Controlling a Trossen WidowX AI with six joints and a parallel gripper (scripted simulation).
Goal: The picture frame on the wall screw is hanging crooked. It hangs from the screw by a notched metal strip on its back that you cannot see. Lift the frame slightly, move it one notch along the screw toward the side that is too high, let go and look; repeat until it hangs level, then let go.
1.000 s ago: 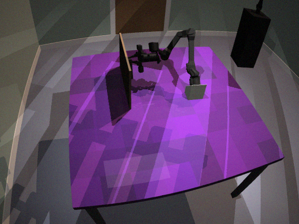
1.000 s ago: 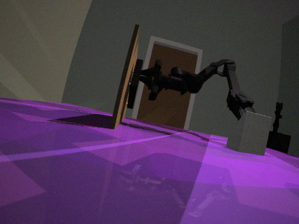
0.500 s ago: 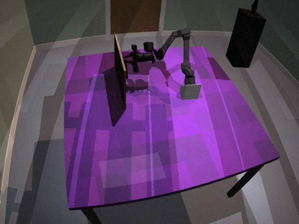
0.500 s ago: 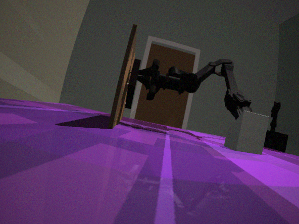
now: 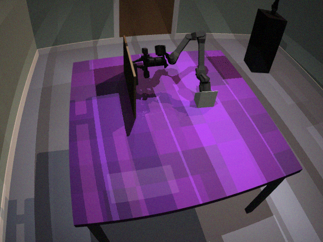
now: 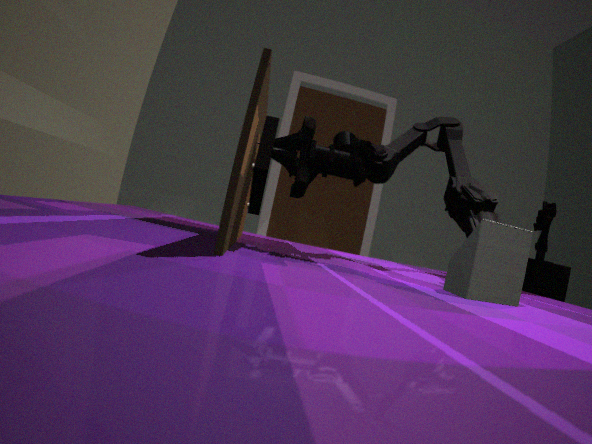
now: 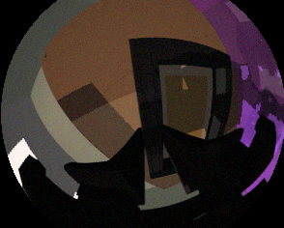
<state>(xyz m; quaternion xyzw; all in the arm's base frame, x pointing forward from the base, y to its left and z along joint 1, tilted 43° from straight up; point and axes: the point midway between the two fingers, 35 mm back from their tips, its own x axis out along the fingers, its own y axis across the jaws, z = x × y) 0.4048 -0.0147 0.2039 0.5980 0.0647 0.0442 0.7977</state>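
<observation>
The dark picture frame is 50 mm below my gripper tip and 20 mm to the left of it. From my gripper tip the other things lie so: wooden wall panel (60 mm below, 20 mm to the left, 10 mm ahead).
</observation>
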